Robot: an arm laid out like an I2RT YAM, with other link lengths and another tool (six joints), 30 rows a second.
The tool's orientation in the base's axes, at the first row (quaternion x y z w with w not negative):
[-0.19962 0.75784 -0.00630 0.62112]
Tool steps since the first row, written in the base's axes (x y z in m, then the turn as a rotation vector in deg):
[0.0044 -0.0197 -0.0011 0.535 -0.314 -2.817]
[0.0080 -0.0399 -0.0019 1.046 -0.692 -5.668]
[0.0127 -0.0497 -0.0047 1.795 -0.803 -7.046]
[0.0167 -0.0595 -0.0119 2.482 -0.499 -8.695]
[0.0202 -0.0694 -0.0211 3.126 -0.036 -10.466]
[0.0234 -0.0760 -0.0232 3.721 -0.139 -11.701]
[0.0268 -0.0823 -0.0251 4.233 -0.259 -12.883]
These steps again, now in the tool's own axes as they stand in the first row. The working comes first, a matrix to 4 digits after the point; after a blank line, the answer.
The tool's axes in the first row as the columns of a matrix, in the base's axes (used below as rounded here):
[-0.1487 -0.2947 0.9439]
[-0.3104 0.9202 0.2384]
[-0.9389 -0.2575 -0.2283]

[0.0065 -0.0191 -0.0003 2.663 0.279 1.073]
[0.0130 -0.0386 -0.0015 5.381 0.514 2.116]
[0.0180 -0.0483 0.0012 6.598 0.546 3.111]
[0.0272 -0.0566 0.0043 7.950 1.048 4.209]
[0.0383 -0.0644 0.0073 9.373 1.741 5.331]
[0.0419 -0.0709 0.0093 10.476 1.789 6.150]
[0.0451 -0.0772 0.0114 11.547 1.832 6.875]

